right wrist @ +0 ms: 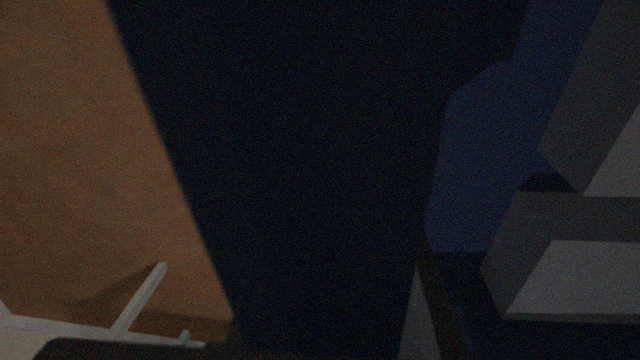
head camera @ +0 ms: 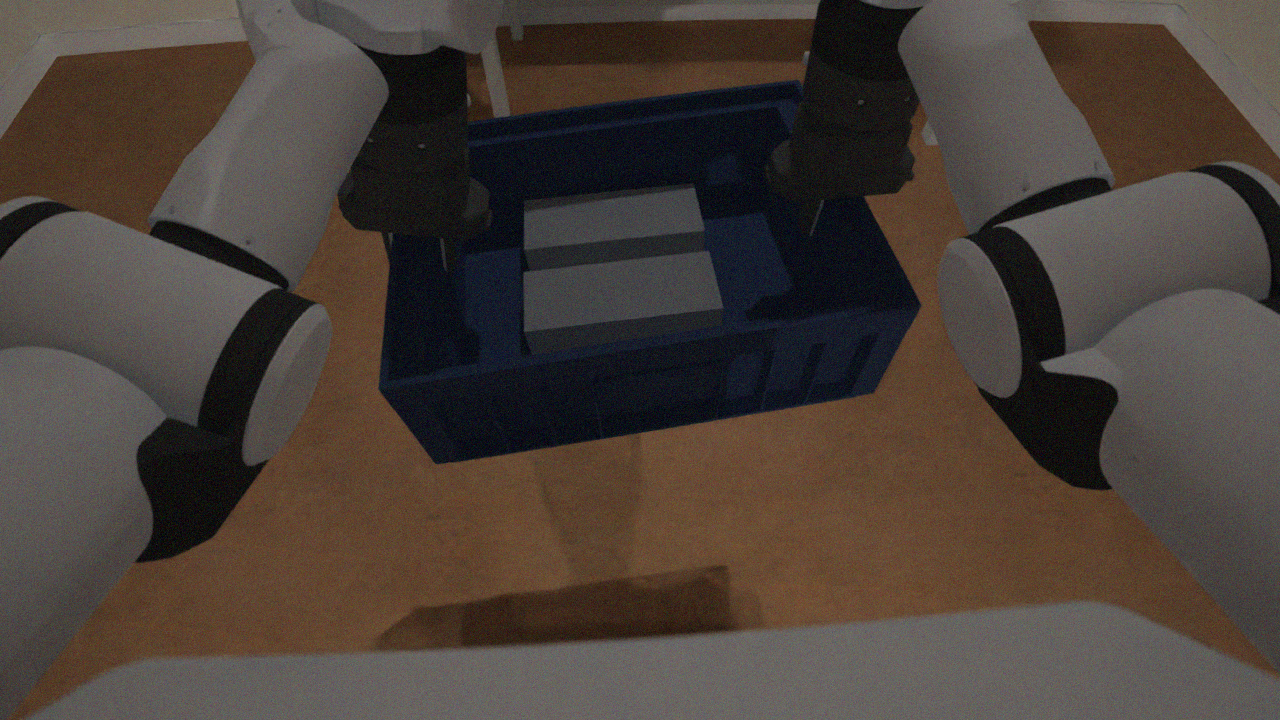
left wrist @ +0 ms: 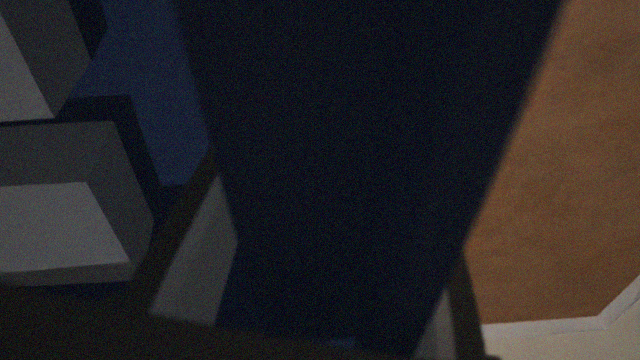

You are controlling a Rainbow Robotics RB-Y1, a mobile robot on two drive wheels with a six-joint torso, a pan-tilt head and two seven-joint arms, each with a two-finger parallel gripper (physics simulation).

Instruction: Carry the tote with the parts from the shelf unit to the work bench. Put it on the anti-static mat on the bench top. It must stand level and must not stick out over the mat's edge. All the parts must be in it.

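Observation:
The dark blue tote (head camera: 671,385) (left wrist: 350,150) (right wrist: 300,150) is held in the air above the floor. Its right end appears higher in the head view; I cannot tell whether it is level. Two grey blocks lie side by side inside, the rear block (head camera: 613,214) and the front block (head camera: 622,291); both show partly in the wrist views. My left gripper (head camera: 418,250) (left wrist: 328,162) is shut on the tote's left end wall. My right gripper (head camera: 836,210) (right wrist: 325,320) is shut on its right end wall, one finger hidden in the head view. The bench and mat are not identifiable.
Brown floor (head camera: 760,501) lies below the tote, with a dark shadow near the robot's base. A thin white leg (head camera: 496,76) (right wrist: 140,295) of some furniture stands beyond the tote. White skirting (head camera: 1100,13) runs along the wall at the back.

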